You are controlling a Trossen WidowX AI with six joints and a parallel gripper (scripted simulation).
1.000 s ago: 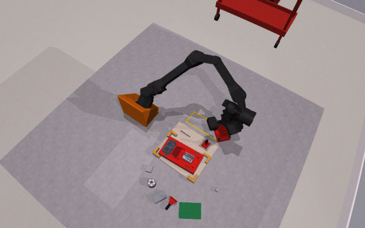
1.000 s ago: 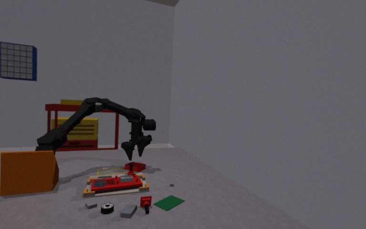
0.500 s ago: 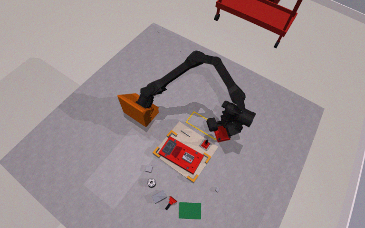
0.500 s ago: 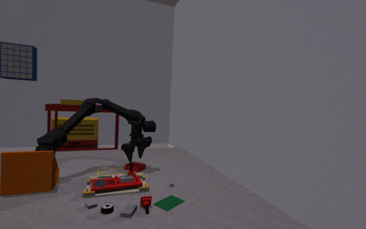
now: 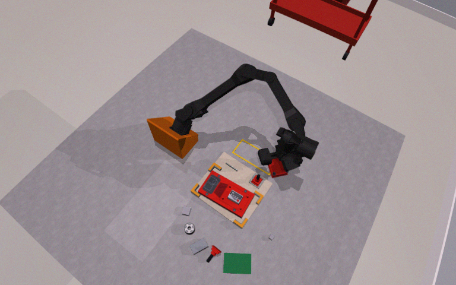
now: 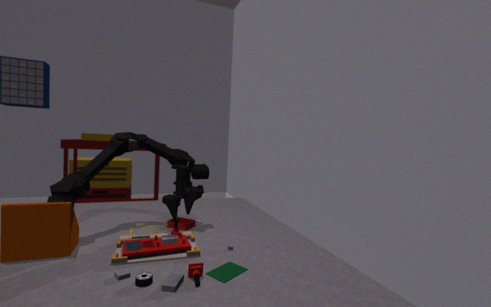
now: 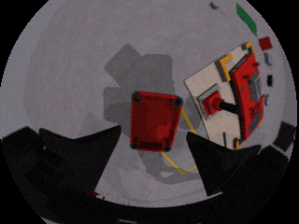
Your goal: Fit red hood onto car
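Right now my gripper tip is 30 mm above the red hood. The rest, counted from my gripper tip: grey engine block (70 mm behind, 220 mm to the right, 20 mm below); then green pad (70 mm ahead, 420 mm to the right, 40 mm below).
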